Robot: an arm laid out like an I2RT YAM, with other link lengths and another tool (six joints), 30 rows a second.
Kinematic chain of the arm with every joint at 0, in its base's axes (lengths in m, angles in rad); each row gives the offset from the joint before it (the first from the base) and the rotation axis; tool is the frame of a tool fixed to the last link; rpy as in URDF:
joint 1: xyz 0 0 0.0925 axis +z
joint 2: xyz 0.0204 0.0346 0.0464 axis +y
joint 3: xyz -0.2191 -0.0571 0 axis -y
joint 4: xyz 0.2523 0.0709 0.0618 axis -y
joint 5: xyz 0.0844 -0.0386 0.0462 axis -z
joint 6: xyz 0.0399 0 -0.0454 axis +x
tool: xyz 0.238 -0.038 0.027 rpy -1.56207 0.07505 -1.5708
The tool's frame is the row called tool.
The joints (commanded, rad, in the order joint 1, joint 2, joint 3, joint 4, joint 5, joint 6), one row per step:
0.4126, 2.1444, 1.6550, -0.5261, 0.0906, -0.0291
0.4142, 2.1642, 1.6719, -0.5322, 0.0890, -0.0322
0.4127, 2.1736, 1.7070, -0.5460, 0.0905, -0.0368
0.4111, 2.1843, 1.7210, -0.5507, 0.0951, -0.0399
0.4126, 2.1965, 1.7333, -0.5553, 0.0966, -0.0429
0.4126, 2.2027, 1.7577, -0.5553, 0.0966, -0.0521
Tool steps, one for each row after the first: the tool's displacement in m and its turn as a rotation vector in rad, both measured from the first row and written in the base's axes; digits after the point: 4 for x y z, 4 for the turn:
0.0004, 0.0018, -0.0051, -0.0040, 0.0084, 0.0051
0.0070, 0.0034, 0.0030, -0.0028, -0.0036, 0.0067
0.0093, 0.0021, 0.0024, -0.0085, -0.0043, 0.0053
0.0100, 0.0030, 0.0001, -0.0130, -0.0010, 0.0085
0.0169, 0.0063, 0.0080, -0.0106, -0.0189, 0.0162

